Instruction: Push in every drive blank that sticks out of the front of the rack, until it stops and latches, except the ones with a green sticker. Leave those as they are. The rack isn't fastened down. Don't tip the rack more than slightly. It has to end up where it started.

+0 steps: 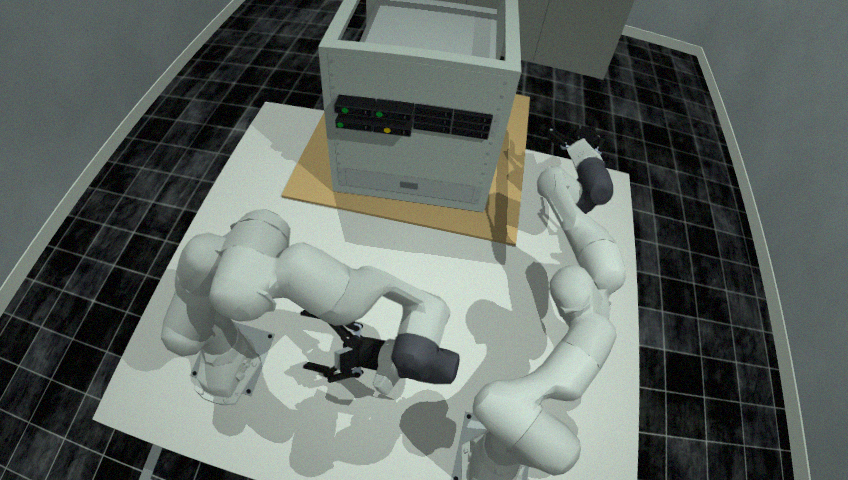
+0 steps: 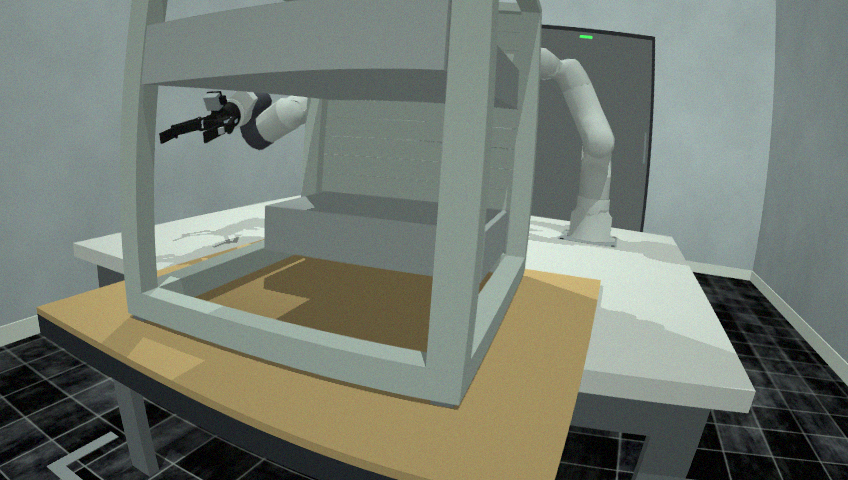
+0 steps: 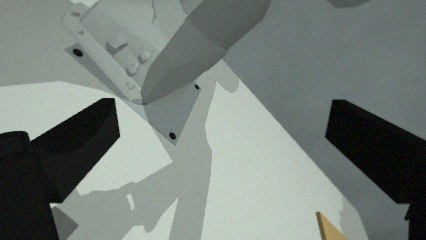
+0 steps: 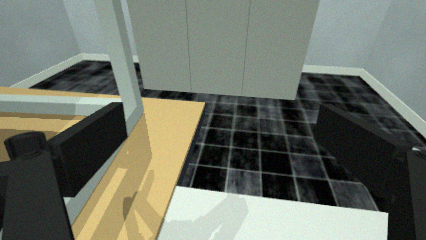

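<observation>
Left gripper: visible, image 3 too. Right gripper: visible, image 4 too. Grey rack, visible. Green-stickered blank, visible. Wooden board, visible.
</observation>
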